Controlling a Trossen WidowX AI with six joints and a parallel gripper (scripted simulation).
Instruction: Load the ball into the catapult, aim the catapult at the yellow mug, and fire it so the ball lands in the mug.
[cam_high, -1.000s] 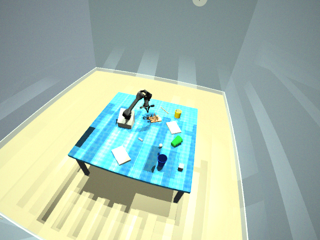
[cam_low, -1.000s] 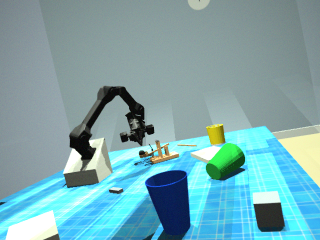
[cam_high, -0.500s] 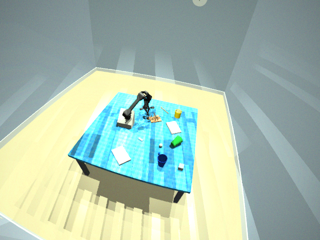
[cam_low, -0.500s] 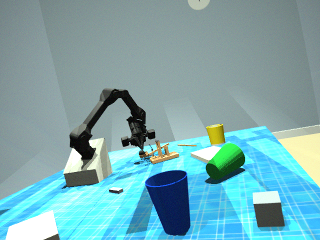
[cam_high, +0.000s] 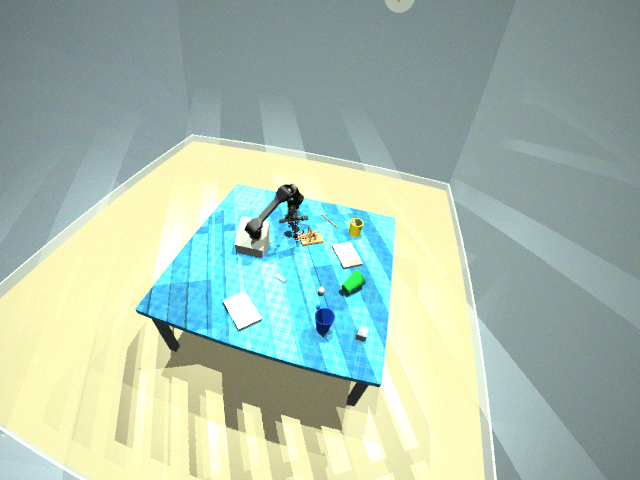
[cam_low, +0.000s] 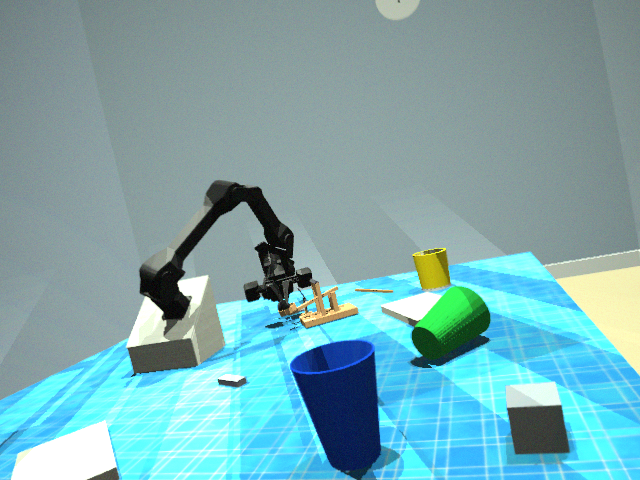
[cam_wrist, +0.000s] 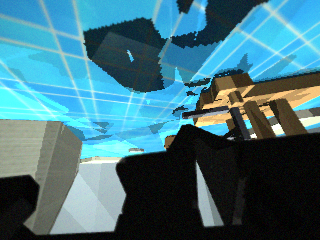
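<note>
Now: the black ball 40 mm to the right of my gripper tip, 20 mm ahead of it and 20 mm above it. Round my gripper tip: yellow mug: 360 mm ahead, 200 mm to the left, 10 mm below; thin wooden stick: 260 mm to the left, 160 mm ahead, 40 mm below; wooden catapult: 70 mm ahead, 10 mm above.
</note>
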